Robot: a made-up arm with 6 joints.
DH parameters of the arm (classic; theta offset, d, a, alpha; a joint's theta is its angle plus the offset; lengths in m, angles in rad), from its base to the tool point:
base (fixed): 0 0 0 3.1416
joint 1: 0 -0.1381 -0.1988 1.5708
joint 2: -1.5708 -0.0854 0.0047 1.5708
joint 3: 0.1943 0 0.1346 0
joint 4: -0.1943 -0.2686 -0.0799 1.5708
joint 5: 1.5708 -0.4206 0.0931 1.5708
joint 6: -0.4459 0 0.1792 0
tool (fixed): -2.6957 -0.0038 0 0
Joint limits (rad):
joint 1: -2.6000..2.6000
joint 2: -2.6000..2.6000
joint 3: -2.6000..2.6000
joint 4: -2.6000..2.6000
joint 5: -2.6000..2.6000
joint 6: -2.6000..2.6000
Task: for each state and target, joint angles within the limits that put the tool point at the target. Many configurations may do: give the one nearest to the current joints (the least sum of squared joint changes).
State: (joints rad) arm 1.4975 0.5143 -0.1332 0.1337 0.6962 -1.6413
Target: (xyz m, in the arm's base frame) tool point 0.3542 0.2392 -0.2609
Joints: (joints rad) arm 1.4523 0.6877 0.2667 0.3869 0.7122 -1.5431
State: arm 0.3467 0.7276 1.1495 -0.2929 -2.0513 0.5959
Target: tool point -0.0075 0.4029 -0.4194
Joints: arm 0.4705 0.8884 1.3839 -0.2496 -2.2641 0.3099
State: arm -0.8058 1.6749 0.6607 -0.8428 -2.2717 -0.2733
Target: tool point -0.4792 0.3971 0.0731
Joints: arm -1.3248 0.8343 0.7092 -0.9594 -2.1379 -0.6196
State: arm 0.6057 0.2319 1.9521 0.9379 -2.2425 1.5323
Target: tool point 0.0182 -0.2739 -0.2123
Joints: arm 0.4641 0.2931 2.0113 0.8294 -2.3654 1.2122
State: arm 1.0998 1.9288 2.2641 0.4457 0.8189 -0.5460
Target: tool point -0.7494 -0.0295 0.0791
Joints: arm 0.9093 1.9760 2.2739 0.3508 0.8317 -0.5994
